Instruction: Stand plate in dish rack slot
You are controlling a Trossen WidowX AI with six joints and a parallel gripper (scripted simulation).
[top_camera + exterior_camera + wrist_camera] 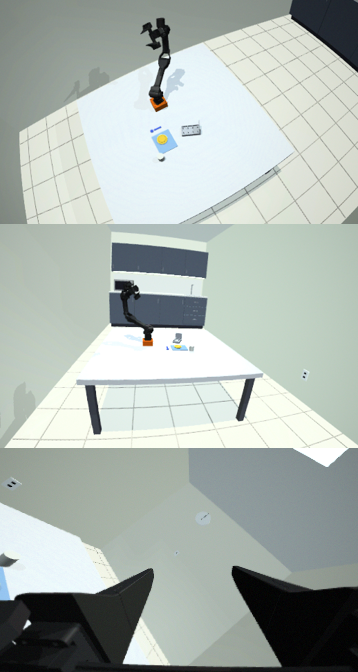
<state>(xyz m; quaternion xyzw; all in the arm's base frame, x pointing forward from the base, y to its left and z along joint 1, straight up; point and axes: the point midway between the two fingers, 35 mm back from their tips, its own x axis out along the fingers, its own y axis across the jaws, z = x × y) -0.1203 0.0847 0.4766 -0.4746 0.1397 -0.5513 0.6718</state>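
My gripper tip is now 370 mm short of the yellow plate, 210 mm to the left of it and 520 mm above it. From my gripper tip the other things lie so: light blue mat (390 mm ahead, 200 mm to the right, 530 mm below); then small white cup (480 mm ahead, 290 mm to the right, 510 mm below); then grey dish rack (440 mm ahead, 10 mm to the right, 510 mm below).
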